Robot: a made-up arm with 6 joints.
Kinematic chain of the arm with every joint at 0, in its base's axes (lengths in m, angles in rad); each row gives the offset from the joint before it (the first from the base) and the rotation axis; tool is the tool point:
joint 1: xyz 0 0 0.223 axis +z
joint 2: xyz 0 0 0 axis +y
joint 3: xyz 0 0 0.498 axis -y
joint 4: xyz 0 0 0 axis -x
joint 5: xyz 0.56 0 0 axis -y
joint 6: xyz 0 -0.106 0 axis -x
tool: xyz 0 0 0
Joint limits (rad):
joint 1: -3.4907..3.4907
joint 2: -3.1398..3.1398
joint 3: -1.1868..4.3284
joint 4: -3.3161..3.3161
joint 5: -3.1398..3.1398
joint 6: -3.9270..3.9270
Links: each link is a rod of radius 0.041 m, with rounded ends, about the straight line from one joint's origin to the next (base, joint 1, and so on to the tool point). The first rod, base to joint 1, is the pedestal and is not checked.
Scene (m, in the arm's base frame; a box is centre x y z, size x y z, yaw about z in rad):
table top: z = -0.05
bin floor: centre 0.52 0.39 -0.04 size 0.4 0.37 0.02 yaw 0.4
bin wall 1: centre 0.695 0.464 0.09 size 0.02 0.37 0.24 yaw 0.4
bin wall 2: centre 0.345 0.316 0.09 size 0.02 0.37 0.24 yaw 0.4
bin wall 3: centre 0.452 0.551 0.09 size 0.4 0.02 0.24 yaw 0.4
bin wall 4: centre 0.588 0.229 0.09 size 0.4 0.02 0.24 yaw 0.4
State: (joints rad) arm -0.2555 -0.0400 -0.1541 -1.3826 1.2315 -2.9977
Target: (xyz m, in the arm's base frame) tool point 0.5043 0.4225 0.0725
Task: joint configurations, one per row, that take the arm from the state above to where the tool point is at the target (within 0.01 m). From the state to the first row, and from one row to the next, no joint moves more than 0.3 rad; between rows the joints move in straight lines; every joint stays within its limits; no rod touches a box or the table.
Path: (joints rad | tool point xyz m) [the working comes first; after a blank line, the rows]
Joints at the target: 0.7029 0.8233 -0.0213 -1.5367 1.2315 -2.9977
Straight joint move there: touches bin wall 4.

1: -0.0159 0.0675 -0.1228 -1.4211 1.2315 -2.9977 | 0.5633 -0.0248 0.5110
2: 0.2237 0.1750 -0.0914 -1.4596 1.2315 -2.9977 | 0.5869 0.1215 0.4643
3: 0.4633 0.2825 -0.0601 -1.4981 1.2315 -2.9977 | 0.5677 0.2750 0.4136
4: 0.7029 0.3900 -0.0287 -1.5366 1.2315 -2.9977 | 0.5043 0.4225 0.3591
5: 0.7029 0.6066 -0.0250 -1.5367 1.2315 -2.9977 | 0.5161 0.4325 0.2160
6: 0.7029 0.8233 -0.0213 -1.5367 1.2315 -2.9977 | 0.5043 0.4225 0.0725

